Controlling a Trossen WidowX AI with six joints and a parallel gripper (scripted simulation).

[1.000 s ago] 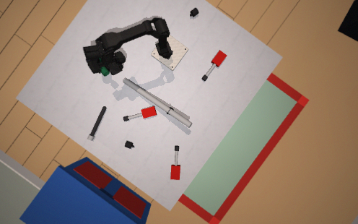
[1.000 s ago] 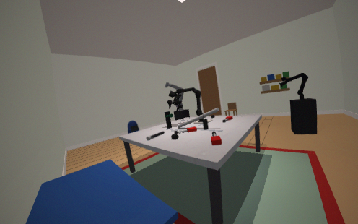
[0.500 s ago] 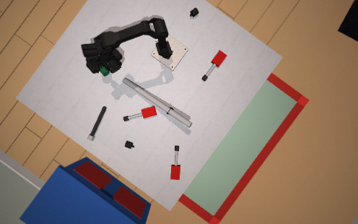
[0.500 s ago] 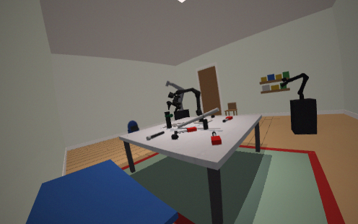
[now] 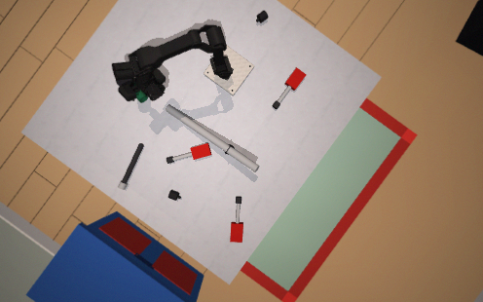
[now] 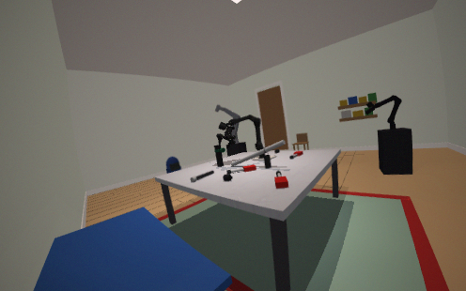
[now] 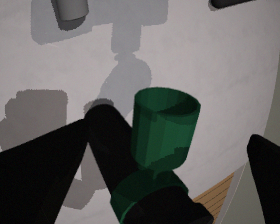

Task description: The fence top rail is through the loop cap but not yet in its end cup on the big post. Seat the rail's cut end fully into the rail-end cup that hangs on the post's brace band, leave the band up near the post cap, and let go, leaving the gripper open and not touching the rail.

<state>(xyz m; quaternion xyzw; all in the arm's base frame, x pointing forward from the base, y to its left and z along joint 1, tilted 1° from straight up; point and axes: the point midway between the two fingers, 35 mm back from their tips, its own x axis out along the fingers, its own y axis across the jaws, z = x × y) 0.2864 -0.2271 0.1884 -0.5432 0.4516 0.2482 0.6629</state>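
Right now my gripper tip is 30 mm to the left of the green cup and 30 mm above it. Round my gripper tip: loop cap 440 mm to the left, 80 mm below, 30 mm ahead.
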